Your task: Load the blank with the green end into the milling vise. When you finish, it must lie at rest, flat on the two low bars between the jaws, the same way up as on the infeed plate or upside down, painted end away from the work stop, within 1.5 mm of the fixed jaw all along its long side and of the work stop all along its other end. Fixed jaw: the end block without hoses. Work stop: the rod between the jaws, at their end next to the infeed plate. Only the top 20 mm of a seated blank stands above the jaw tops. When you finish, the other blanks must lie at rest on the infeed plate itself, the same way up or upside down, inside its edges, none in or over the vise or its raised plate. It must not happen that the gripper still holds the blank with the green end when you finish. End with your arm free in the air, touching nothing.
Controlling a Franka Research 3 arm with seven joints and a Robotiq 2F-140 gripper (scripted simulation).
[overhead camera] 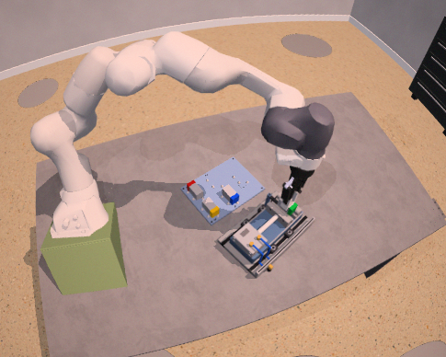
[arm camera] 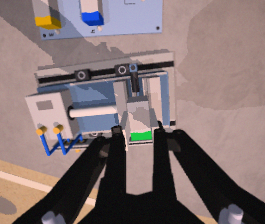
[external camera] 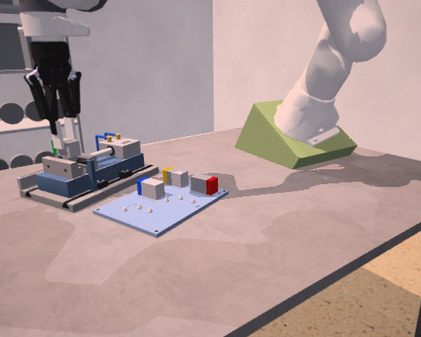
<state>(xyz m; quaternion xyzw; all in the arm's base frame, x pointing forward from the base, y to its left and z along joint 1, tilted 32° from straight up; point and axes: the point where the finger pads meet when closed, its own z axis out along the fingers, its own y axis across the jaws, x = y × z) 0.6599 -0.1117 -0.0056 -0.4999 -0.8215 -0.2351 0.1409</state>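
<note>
The green-ended blank lies 40 mm below my hand. Round my hand: blue-ended blank: 150 mm behind, 140 mm to the left, 130 mm below; fixed jaw: 80 mm below, 20 mm to the left, 20 mm ahead; black work stop rod: 60 mm below, 40 mm to the left, 30 mm behind.
</note>
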